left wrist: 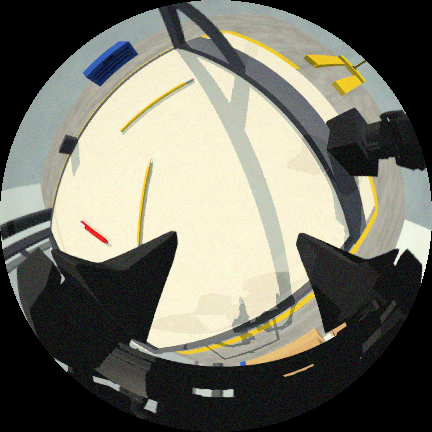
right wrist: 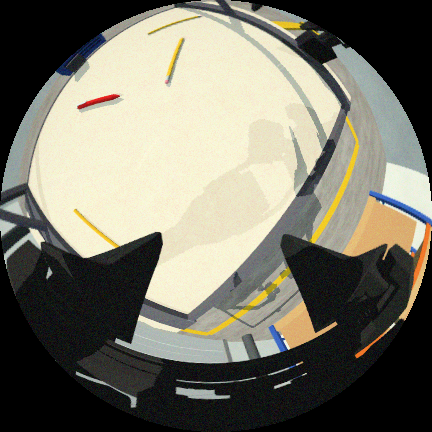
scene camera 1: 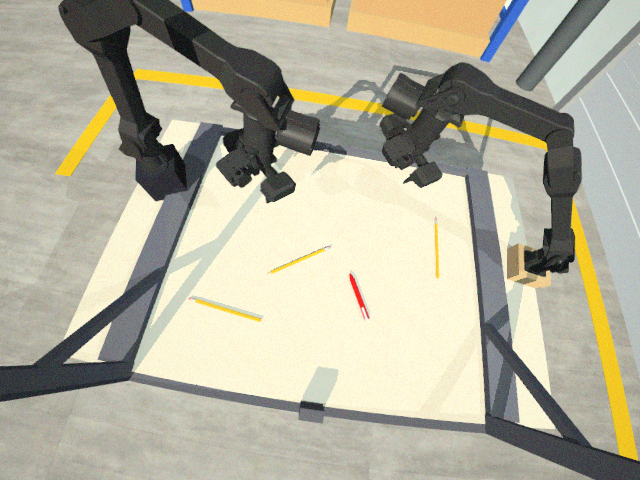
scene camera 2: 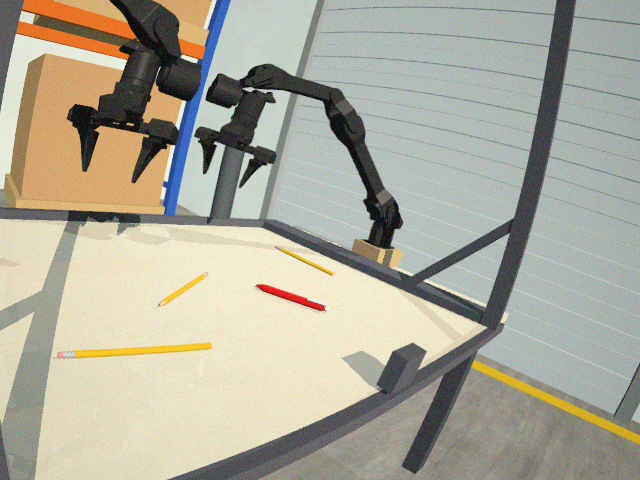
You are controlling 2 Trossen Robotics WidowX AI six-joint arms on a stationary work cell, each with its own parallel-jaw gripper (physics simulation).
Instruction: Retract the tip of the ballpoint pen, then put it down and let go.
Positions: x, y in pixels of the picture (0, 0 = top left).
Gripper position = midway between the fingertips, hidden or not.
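My left gripper (scene camera 2: 108, 177) is open and holds nothing. My right gripper (scene camera 1: 395, 168) is open too, and my right gripper holds nothing.
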